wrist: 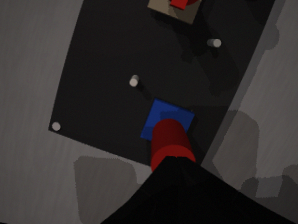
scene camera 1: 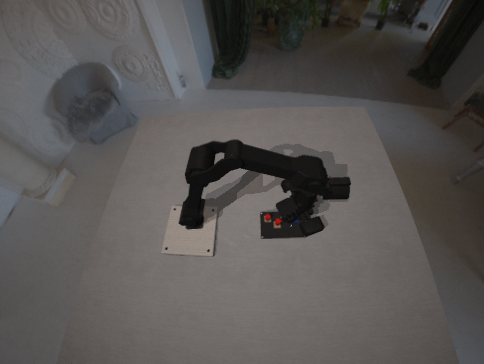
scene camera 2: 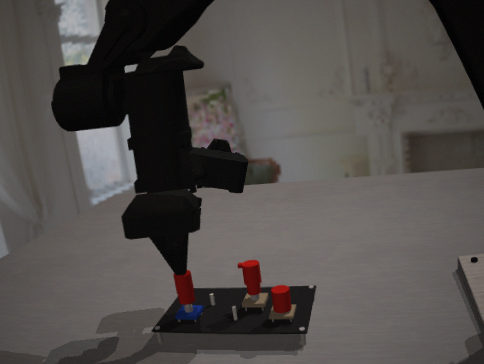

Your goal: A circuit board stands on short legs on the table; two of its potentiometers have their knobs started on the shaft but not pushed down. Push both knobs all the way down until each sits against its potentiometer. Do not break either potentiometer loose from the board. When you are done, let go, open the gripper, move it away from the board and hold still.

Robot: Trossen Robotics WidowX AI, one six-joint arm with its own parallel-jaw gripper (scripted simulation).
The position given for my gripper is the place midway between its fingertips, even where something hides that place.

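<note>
My gripper (scene camera 2: 181, 273). Again my gripper (wrist: 174, 167). Also my gripper (scene camera 1: 297, 214). Tan potentiometer (scene camera 2: 251, 269).
</note>
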